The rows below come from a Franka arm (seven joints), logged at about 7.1 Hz.
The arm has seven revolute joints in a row. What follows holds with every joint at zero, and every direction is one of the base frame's. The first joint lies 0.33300 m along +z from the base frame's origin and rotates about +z. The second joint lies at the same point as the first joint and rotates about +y. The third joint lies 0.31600 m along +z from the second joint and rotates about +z. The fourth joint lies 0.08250 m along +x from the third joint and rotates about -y. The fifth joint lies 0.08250 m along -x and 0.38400 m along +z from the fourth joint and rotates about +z. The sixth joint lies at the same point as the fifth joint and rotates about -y. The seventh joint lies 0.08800 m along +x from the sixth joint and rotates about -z. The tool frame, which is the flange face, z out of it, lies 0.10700 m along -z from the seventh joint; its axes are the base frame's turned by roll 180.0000, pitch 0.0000 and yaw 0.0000 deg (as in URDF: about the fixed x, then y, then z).
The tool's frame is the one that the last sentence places.
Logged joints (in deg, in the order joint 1, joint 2, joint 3, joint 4, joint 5, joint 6, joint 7), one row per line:
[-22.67, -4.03, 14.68, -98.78, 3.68, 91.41, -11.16]
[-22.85, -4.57, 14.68, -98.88, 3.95, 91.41, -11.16]
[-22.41, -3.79, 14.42, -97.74, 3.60, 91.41, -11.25]
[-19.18, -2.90, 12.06, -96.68, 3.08, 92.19, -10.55]
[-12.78, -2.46, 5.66, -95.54, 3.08, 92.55, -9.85]
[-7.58, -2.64, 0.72, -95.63, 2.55, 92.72, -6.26]
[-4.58, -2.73, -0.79, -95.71, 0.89, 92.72, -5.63]
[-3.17, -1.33, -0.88, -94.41, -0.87, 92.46, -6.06]
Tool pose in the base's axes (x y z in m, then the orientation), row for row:
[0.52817, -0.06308, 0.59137, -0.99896, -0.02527, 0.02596, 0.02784]
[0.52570, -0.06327, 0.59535, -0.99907, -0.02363, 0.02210, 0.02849]
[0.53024, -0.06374, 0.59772, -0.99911, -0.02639, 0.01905, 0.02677]
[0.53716, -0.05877, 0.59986, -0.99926, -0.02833, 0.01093, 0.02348]
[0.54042, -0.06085, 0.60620, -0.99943, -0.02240, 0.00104, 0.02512]
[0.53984, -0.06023, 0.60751, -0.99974, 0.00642, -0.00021, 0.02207]
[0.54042, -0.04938, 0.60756, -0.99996, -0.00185, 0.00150, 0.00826]
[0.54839, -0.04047, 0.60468, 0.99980, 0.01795, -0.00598, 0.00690]
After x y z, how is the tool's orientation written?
As a quaternion, x y z w.
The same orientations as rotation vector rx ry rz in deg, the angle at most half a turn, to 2 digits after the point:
[-176.69, -4.47, 4.59]
[-176.64, -4.18, 3.91]
[-176.84, -4.67, 3.37]
[-177.23, -5.02, 1.94]
[-177.08, -3.97, 0.18]
[-177.47, 1.14, -0.04]
[-179.05, -0.33, 0.27]
[179.18, 3.22, -1.07]

